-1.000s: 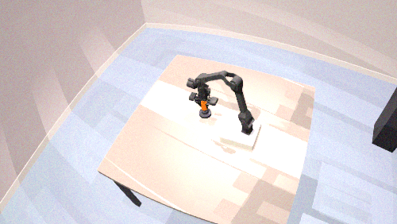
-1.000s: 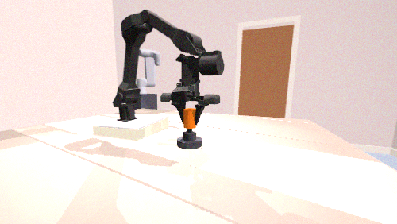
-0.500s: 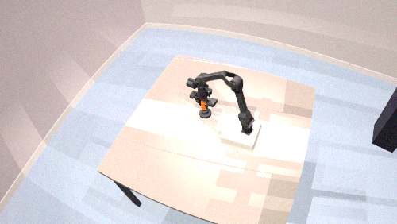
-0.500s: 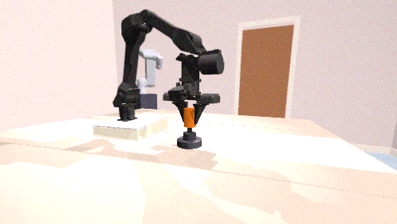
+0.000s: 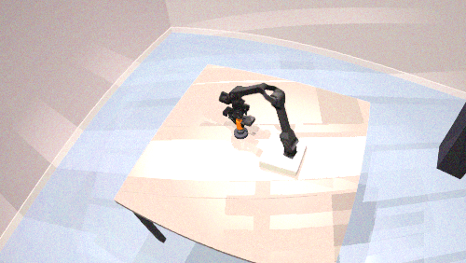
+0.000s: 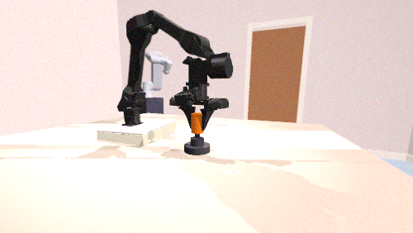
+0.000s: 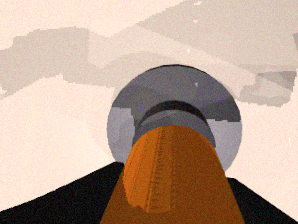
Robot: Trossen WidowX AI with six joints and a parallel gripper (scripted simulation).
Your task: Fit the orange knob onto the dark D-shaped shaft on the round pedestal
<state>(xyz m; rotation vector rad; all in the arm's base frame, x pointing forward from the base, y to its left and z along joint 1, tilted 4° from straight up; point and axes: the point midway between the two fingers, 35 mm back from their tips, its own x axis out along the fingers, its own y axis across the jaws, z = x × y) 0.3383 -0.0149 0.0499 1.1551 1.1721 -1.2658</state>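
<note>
Right now my gripper tip is 20 mm below the orange knob. Round my gripper tip: pedestal: 40 mm below.
</note>
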